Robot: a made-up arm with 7 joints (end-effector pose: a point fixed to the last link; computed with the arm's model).
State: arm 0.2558 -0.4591 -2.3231 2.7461 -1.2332 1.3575 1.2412
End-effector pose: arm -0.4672 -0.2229 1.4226 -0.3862 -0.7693 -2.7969
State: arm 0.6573 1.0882 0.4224 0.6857 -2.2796 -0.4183 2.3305
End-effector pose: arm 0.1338 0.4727 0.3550 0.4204 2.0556 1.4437
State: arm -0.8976 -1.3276 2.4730 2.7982 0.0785 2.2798 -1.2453
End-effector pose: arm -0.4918 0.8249 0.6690 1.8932 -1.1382 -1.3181
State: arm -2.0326 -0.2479 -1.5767 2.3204 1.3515 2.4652 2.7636
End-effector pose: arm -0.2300 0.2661 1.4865 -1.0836 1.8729 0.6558
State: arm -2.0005 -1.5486 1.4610 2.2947 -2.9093 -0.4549 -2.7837
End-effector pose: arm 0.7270 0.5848 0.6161 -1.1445 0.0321 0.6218
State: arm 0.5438 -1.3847 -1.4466 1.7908 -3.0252 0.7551 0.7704
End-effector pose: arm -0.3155 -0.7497 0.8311 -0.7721 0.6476 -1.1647
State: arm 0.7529 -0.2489 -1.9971 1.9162 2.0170 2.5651 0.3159
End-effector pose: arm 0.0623 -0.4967 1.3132 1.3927 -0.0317 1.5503
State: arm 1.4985 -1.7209 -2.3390 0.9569 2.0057 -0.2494 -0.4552
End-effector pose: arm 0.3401 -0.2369 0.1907 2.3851 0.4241 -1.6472
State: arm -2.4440 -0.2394 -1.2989 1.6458 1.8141 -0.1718 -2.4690
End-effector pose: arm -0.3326 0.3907 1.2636 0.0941 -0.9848 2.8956
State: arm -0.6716 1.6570 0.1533 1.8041 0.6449 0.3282 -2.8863
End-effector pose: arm 0.6568 -0.3261 0.0269 -0.6247 0.7797 2.0104
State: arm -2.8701 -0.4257 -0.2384 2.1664 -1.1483 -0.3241 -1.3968
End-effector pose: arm -0.0321 -0.0021 1.5622 0.0601 -2.5503 0.6291
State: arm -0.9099 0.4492 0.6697 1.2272 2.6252 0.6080 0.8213
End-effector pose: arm 0.7128 -0.2044 0.8244 -2.4882 0.5821 0.8700
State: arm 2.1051 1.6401 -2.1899 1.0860 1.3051 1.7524 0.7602
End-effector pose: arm 0.1701 0.6214 0.8643 0.6769 0.5347 0.0394
